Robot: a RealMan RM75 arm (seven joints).
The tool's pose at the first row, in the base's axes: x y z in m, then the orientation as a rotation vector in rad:
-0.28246 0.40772 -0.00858 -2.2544 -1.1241 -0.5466
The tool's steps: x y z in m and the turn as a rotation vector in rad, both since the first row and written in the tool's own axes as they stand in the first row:
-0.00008 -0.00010 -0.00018 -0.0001 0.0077 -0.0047
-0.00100 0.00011 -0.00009 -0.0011 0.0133 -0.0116
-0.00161 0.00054 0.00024 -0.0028 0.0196 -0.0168
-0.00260 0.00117 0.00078 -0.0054 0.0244 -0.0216
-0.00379 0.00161 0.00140 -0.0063 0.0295 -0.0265
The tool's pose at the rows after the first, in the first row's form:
-0.28261 0.40761 -0.00846 -2.2484 -1.1259 -0.5568
-0.28295 0.40702 -0.00912 -2.2433 -1.1312 -0.5662
-0.28290 0.40666 -0.00985 -2.2391 -1.1342 -0.5761
-0.28289 0.40610 -0.01102 -2.2366 -1.1374 -0.5849
-0.28314 0.40558 -0.01231 -2.2325 -1.1406 -0.5929

